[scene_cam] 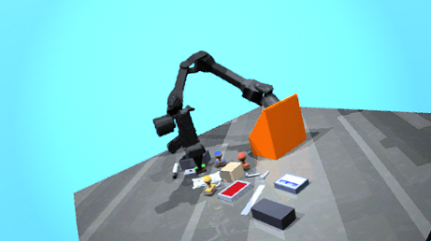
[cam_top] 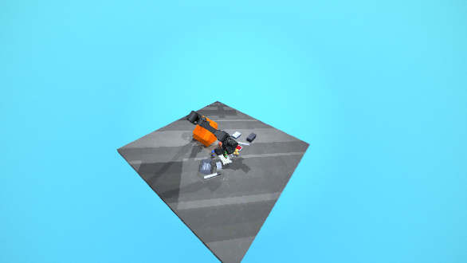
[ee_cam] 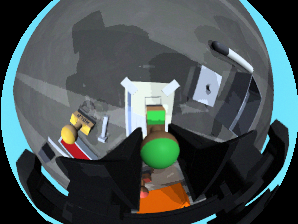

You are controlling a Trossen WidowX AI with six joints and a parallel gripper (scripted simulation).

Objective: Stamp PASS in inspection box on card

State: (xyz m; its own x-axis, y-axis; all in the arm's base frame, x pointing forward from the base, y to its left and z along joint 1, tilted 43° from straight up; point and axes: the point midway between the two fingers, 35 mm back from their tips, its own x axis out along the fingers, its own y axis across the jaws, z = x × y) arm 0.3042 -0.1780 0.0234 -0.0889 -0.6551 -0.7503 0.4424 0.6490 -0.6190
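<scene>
The white card lies 1 cm behind my gripper tip, 1 cm to the left of it and 6 cm below it. Also, from my gripper tip: green-knobbed PASS stamp (right at my gripper tip); tan block (6 cm behind, 10 cm to the left, 3 cm below); yellow-brown knobbed stamp (5 cm ahead, 11 cm to the left, 4 cm below).
</scene>
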